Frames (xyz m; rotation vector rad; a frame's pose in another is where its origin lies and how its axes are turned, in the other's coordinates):
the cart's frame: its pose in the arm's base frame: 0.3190 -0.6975 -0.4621 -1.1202 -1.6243 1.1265
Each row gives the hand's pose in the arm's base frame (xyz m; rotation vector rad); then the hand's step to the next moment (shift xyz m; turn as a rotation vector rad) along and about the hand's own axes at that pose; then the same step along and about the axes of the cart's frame.
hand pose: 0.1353 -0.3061 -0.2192 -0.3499 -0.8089 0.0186
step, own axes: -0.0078 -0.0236 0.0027 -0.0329 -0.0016 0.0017
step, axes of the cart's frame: -0.0187 -0.0099 0.0133 -0.0028 0.0147 0.0294
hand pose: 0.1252 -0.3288 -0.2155 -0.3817 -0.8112 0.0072
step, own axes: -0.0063 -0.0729 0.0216 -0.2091 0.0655 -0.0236
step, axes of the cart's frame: -0.0471 -0.0502 0.0329 0.0234 0.1571 0.1527
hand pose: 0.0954 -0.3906 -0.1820 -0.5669 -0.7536 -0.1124
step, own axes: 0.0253 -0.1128 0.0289 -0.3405 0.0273 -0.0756
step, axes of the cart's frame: -0.0543 -0.1027 0.0265 -0.0427 0.2258 0.2638
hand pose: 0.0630 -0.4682 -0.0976 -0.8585 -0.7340 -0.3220
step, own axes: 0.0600 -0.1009 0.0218 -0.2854 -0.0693 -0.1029
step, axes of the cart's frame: -0.0219 -0.1173 0.0028 -0.1079 0.1317 0.2605
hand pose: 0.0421 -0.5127 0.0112 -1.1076 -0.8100 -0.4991
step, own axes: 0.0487 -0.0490 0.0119 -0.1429 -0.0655 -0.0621
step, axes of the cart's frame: 0.0062 -0.0694 -0.0074 -0.0679 0.0429 0.1487
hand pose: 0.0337 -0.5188 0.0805 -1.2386 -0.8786 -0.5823
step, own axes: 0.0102 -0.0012 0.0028 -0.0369 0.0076 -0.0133
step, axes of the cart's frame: 0.0034 -0.0075 -0.0067 -0.0156 0.0294 0.0221
